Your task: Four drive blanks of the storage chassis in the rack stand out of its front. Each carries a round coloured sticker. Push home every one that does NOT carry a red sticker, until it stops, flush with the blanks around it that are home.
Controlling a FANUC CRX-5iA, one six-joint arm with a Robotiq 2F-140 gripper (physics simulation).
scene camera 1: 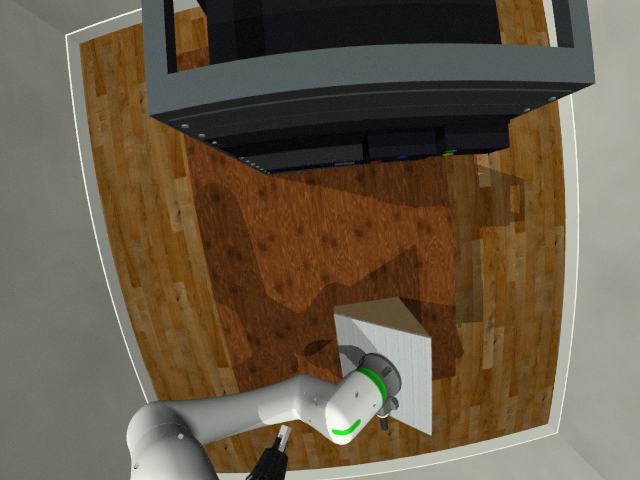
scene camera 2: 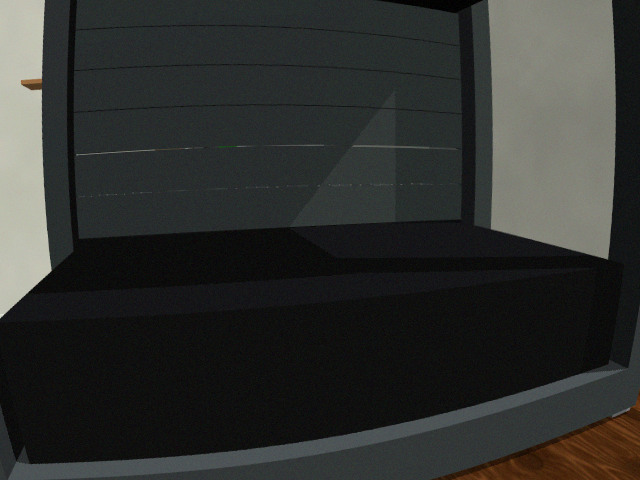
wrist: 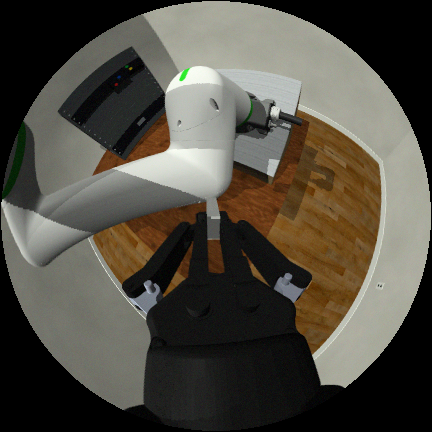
In view: my gripper (wrist: 210, 206) and a rack (scene camera 2: 347, 323).
The rack shows as well in scene camera 1 (scene camera 1: 283, 93) and in the wrist view (wrist: 115, 104).
